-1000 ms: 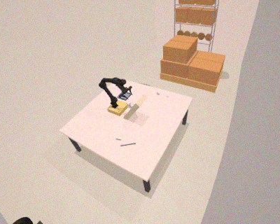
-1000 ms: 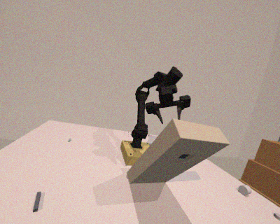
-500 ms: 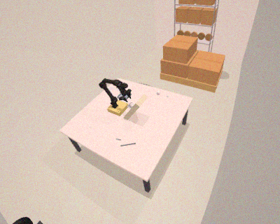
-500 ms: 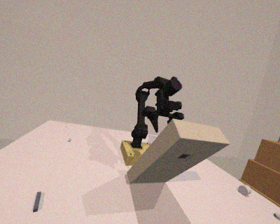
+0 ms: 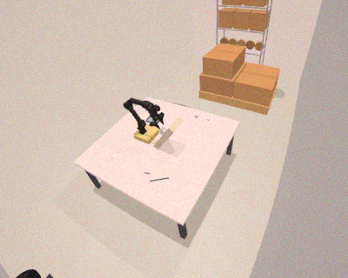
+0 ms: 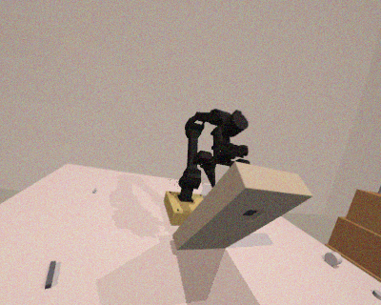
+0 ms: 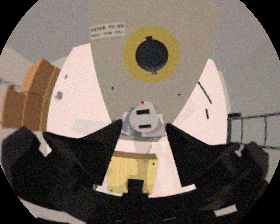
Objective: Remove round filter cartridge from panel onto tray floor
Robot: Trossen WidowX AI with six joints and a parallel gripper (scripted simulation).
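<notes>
My gripper tip is 3 cm above the grey round filter cartridge and 1 cm short of it. Also, from my gripper tip: grey tray (33 cm behind, 27 cm to the left, 21 cm below); then dark bar (39 cm to the right, 22 cm below, 7 cm ahead); then beige service panel (6 cm below, 6 cm ahead).
</notes>
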